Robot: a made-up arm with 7 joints.
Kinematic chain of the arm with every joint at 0, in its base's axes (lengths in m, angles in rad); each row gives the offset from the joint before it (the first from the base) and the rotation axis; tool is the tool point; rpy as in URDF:
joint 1: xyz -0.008 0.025 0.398 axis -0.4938 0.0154 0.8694
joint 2: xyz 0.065 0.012 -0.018 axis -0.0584 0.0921 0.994
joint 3: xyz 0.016 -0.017 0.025 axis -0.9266 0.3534 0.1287
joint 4: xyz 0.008 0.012 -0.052 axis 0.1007 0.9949 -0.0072
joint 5: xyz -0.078 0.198 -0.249 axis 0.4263 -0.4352 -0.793
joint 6: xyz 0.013 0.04 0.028 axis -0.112 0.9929 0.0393
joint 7: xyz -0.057 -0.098 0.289 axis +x
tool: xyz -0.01 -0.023 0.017 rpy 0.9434 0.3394 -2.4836
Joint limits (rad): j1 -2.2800..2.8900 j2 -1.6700..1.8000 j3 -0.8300..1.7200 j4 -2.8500..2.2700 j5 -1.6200..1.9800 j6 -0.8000..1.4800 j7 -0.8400..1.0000
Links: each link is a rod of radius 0.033 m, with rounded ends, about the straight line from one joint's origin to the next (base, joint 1, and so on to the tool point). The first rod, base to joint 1, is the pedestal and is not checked.
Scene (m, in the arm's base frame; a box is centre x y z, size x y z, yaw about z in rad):
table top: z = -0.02
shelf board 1: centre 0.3 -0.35 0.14 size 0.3 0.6 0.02 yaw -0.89
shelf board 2: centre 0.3 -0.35 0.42 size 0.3 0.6 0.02 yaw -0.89
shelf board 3: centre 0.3 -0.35 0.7 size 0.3 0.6 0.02 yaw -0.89
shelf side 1: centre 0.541 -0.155 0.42 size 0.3 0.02 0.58 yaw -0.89
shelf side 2: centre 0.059 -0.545 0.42 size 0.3 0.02 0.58 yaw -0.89
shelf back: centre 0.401 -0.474 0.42 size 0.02 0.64 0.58 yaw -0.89
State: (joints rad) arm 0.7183 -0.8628 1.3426 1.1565 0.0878 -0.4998 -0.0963
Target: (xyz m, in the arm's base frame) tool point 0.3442 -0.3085 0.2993
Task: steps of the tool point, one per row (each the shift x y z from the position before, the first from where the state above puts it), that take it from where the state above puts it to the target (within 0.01 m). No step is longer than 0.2 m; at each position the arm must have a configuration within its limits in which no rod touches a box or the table.
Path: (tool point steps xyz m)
1: 0.1251 -0.0175 0.0053
2: 0.1097 -0.0740 -0.0054
3: 0.0676 -0.1179 -0.0235
4: 0.0058 -0.1359 -0.0449
5: 0.0387 -0.1192 0.0258
6: -0.0341 -0.1517 0.0105

